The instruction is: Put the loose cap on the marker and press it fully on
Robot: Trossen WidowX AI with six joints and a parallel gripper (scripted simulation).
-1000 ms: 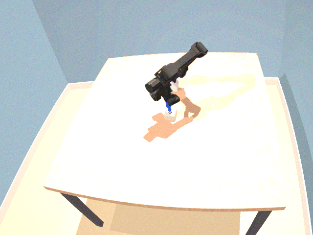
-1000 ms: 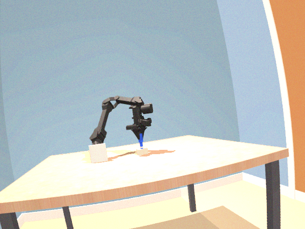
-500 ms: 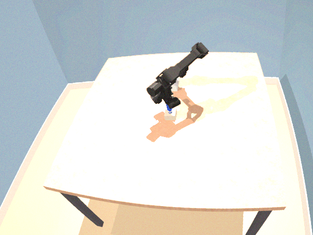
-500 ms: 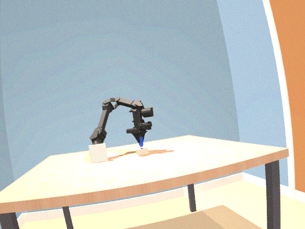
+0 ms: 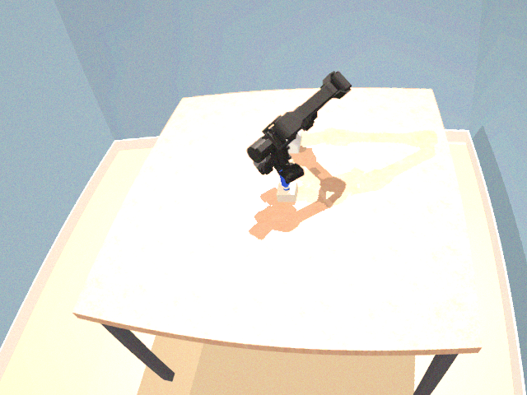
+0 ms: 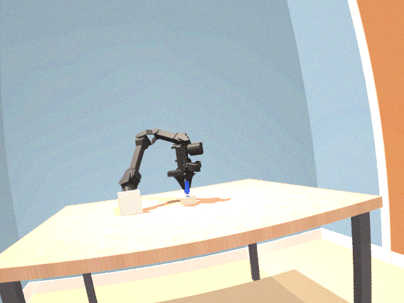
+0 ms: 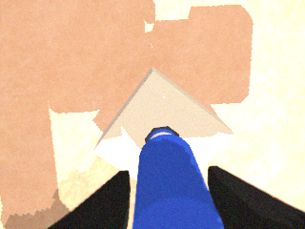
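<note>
The blue cap lies 1 cm above my gripper tip. Round my gripper tip: holder block: 6 cm below.
</note>
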